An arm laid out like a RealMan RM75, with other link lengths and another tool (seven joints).
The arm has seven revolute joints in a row. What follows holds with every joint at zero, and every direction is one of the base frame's.
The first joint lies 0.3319 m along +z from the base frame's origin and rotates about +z.
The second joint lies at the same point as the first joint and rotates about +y.
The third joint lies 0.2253 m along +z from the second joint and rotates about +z.
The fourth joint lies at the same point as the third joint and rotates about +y.
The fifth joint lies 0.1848 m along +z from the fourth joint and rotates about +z.
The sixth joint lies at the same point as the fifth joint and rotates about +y.
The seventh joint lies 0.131 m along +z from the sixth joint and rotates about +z.
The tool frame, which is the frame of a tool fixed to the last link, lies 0.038 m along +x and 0.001 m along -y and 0.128 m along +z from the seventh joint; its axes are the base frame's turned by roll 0, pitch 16.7 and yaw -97.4 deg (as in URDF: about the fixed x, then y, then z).
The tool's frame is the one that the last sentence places.
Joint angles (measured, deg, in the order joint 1, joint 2, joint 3, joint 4, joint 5, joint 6, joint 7), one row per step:
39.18, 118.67, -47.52, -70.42, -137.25, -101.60, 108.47
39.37, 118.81, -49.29, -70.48, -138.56, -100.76, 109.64
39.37, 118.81, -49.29, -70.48, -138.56, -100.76, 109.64
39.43, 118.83, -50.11, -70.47, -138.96, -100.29, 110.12
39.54, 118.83, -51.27, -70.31, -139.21, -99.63, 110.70
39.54, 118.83, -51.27, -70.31, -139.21, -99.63, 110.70
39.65, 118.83, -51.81, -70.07, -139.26, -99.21, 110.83
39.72, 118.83, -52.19, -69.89, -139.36, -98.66, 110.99
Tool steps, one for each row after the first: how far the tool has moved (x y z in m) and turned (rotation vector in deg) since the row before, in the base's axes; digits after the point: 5 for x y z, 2 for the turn. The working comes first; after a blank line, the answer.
Tool pose at each row, in the base's axes (x y z in m, rotation vector in deg; the steps are taken from these numbers as rounded here):
0.20463, 0.33472, 0.04286, -124.69, -98.55, -31.54
0.20844, 0.33460, 0.04015, -125.60, -99.21, -33.65
0.20844, 0.33460, 0.04015, -125.60, -99.21, -33.65
0.20971, 0.33500, 0.03904, -125.83, -99.49, -34.51
0.21035, 0.33549, 0.03698, -126.04, -99.94, -35.27
0.21035, 0.33549, 0.03698, -126.04, -99.94, -35.27
0.21034, 0.33605, 0.03560, -126.02, -100.24, -35.51
0.21066, 0.33746, 0.03482, -125.91, -100.23, -35.93

0.00381, -0.00012, -0.00271, -0.35, -1.89, -0.52
0.00000, 0.00000, 0.00000, 0.00, 0.00, 0.00
0.00127, 0.00040, -0.00111, -0.07, -0.73, -0.13
0.00064, 0.00049, -0.00206, -0.18, -0.74, -0.04
0.00000, 0.00000, 0.00000, 0.00, 0.00, 0.00
-0.00001, 0.00056, -0.00138, -0.09, -0.28, 0.10
0.00032, 0.00141, -0.00078, 0.19, -0.23, 0.00

